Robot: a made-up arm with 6 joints.
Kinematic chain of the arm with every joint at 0, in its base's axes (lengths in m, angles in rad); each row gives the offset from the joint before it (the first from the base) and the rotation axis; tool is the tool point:
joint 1: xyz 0 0 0.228 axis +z
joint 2: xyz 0 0 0 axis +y
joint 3: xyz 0 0 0.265 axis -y
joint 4: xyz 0 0 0 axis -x
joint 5: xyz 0.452 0 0 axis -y
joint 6: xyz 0 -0.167 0 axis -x
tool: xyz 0 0 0
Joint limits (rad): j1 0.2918..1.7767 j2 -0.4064..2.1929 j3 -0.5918..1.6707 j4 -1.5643..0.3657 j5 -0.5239..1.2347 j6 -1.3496..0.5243
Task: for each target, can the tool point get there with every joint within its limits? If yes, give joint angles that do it. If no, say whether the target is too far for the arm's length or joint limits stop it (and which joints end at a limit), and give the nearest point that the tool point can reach.
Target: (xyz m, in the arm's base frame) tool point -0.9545 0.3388 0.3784
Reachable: no: too far | nearest point -0.1066 0.5159 0.3784 | short by 0.866 m
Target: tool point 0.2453 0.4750 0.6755
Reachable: yes | joints 1.3232 0.3889 1.0860 -0.7571 0.9301 -0.5863
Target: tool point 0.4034 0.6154 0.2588
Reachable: yes | joints 1.2152 1.5030 1.4603 0.1939 0.5214 -0.6342
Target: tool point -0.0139 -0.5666 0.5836
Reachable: no: joint limits stop it (at a limit: joint 2, joint 3, joint 4) | nearest point -0.0100 -0.4071 0.8377 | short by 0.300 m
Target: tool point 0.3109 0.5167 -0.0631
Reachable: yes | joints 1.1877 1.4080 0.9172 -0.9638 0.0984 0.0702
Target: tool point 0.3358 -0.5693 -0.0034
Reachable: no: joint limits stop it (at a limit: joint 2, joint 3) | nearest point 0.1412 -0.2394 -0.0053 | short by 0.383 m
